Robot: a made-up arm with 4 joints. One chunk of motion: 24 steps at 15 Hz.
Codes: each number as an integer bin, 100 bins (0 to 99) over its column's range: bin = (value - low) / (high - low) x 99, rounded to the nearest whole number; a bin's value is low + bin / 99 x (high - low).
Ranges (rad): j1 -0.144..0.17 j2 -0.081..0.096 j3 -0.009..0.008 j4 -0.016..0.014
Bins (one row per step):
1: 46 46 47 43
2: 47 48 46 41
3: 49 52 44 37
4: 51 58 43 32
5: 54 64 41 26
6: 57 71 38 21
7: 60 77 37 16
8: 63 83 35 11
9: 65 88 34 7
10: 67 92 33 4
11: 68 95 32 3
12: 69 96 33 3
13: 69 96 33 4
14: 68 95 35 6
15: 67 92 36 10
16: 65 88 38 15
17: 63 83 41 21
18: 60 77 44 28
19: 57 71 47 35
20: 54 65 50 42
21: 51 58 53 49
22: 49 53 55 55
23: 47 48 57 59
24: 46 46 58 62
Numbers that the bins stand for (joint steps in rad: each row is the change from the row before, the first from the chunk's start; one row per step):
1: 0.00190 0.00124 -0.00093 -0.00297
2: 0.00507 0.00482 -0.00110 -0.00358
3: 0.01141 0.01197 -0.00144 -0.00479
4: 0.01776 0.02270 -0.00162 -0.00630
5: 0.02727 0.03342 -0.00196 -0.00812
6: 0.03679 0.04594 -0.00247 -0.00964
7: 0.04630 0.05667 -0.00265 -0.01115
8: 0.05582 0.06739 -0.00299 -0.01267
9: 0.06216 0.07633 -0.00316 -0.01388
10: 0.06851 0.08348 -0.00333 -0.01479
11: 0.07168 0.08885 -0.00351 -0.01509
12: 0.07485 0.09064 -0.00333 -0.01509
13: 0.07485 0.09064 -0.00333 -0.01479
14: 0.07168 0.08885 -0.00299 -0.01418
15: 0.06851 0.08348 -0.00282 -0.01297
16: 0.06216 0.07633 -0.00247 -0.01145
17: 0.05582 0.06739 -0.00196 -0.00964
18: 0.04630 0.05667 -0.00144 -0.00752
19: 0.03679 0.04594 -0.00093 -0.00539
20: 0.02727 0.03521 -0.00041 -0.00327
21: 0.01776 0.02270 0.00010 -0.00115
22: 0.01141 0.01376 0.00044 0.00067
23: 0.00507 0.00482 0.00079 0.00188
24: 0.00190 0.00124 0.00096 0.00279

